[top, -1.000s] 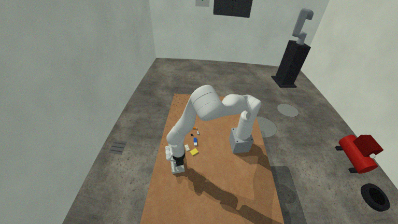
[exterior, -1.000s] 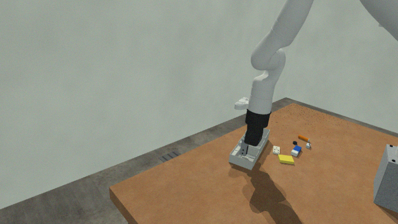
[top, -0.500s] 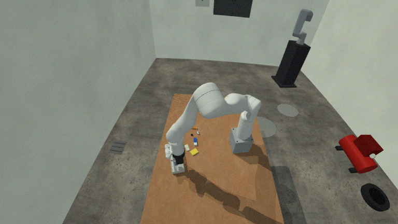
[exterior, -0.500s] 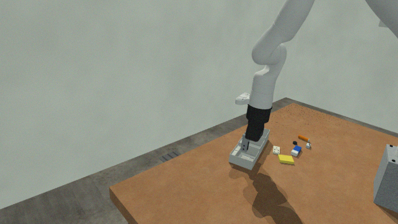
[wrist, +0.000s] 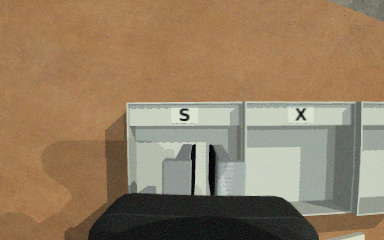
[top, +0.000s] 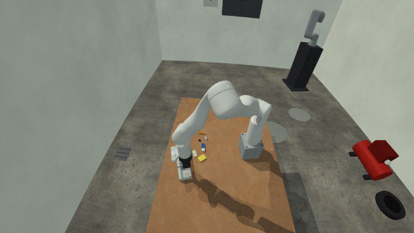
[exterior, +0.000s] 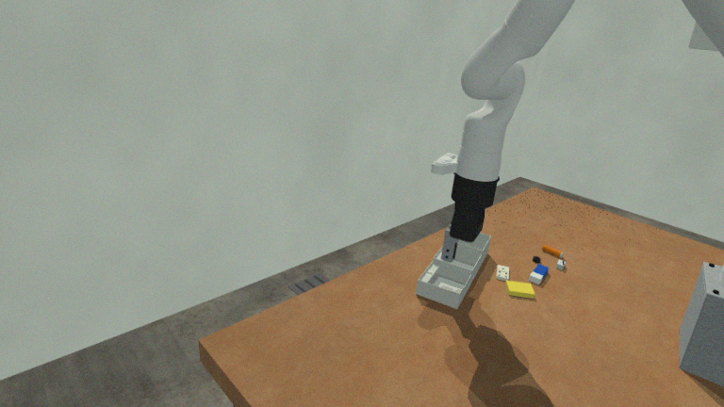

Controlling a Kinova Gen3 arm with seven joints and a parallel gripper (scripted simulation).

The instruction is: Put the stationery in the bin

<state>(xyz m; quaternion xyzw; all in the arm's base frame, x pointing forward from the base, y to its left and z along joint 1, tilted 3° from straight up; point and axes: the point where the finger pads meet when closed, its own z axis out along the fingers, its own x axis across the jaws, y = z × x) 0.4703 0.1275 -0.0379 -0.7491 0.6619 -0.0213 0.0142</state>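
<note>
The white sharpener lies 27 cm to the right of my hand, 17 cm behind it and 8 cm below it. From my hand the other things lie so: sticky notes (13 cm behind, 10 cm to the right, 8 cm below); white domino (13 cm to the right, 8 cm below, 8 cm behind); grey three-compartment bin (7 cm to the right, 6 cm below, 1 cm ahead).
</note>
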